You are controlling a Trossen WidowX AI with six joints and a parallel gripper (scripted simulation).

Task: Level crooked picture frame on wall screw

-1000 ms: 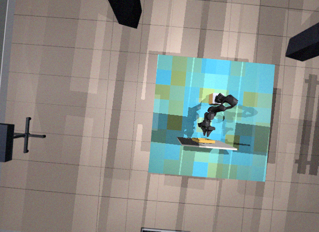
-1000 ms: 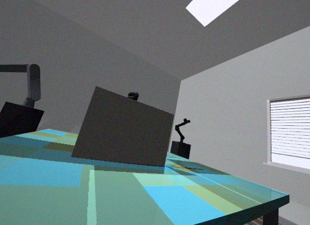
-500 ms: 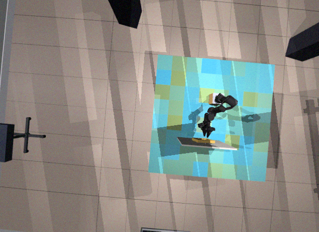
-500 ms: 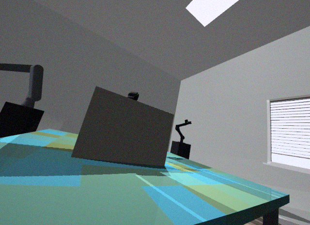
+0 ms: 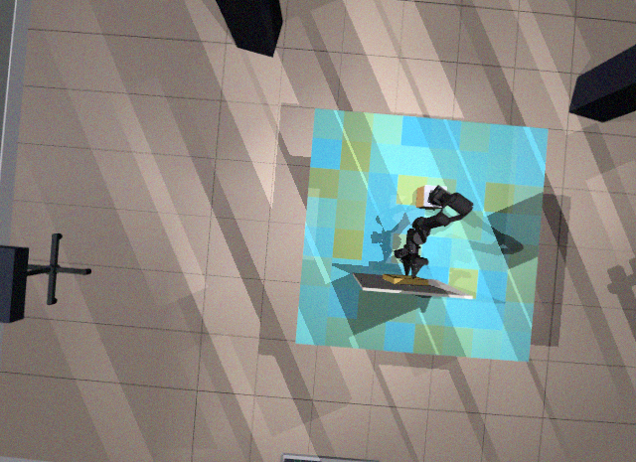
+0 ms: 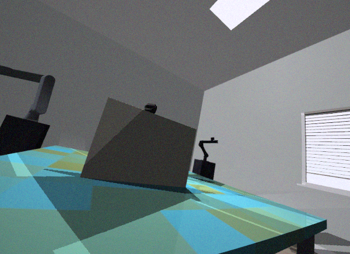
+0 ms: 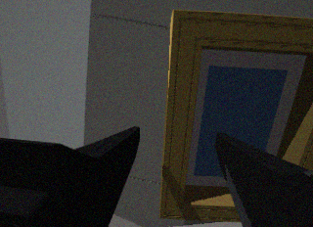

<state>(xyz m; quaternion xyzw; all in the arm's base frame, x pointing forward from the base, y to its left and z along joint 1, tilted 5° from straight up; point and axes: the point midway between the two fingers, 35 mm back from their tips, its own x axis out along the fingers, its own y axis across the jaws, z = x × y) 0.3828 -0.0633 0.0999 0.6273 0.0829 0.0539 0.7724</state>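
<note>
Right now the picture frame is 50 mm below my gripper tip and 30 mm ahead of it. Round my gripper tip: wall panel (70 mm below, 40 mm ahead, 10 mm to the left).
</note>
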